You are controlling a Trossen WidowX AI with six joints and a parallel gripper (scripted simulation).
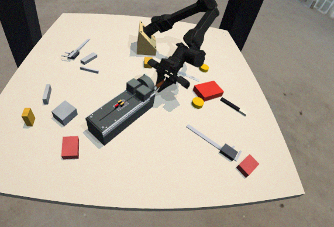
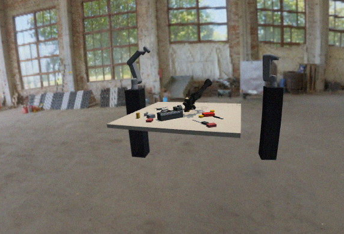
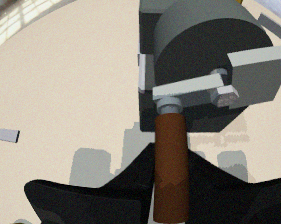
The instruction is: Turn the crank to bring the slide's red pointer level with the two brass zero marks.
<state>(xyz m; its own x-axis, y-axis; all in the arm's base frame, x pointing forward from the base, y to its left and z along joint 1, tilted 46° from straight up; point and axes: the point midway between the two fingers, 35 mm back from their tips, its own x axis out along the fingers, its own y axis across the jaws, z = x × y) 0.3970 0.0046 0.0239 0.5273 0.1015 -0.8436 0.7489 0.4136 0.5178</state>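
The crank is 3 cm above my gripper tip, 1 cm to the right of it and 1 cm behind it. The rest, counted from my gripper tip: brown handle: 3 cm above, 1 cm to the left, 1 cm behind; grey bar: 18 cm to the left, 17 cm behind, 5 cm below; red pointer: 16 cm to the right, 10 cm ahead, 3 cm above.
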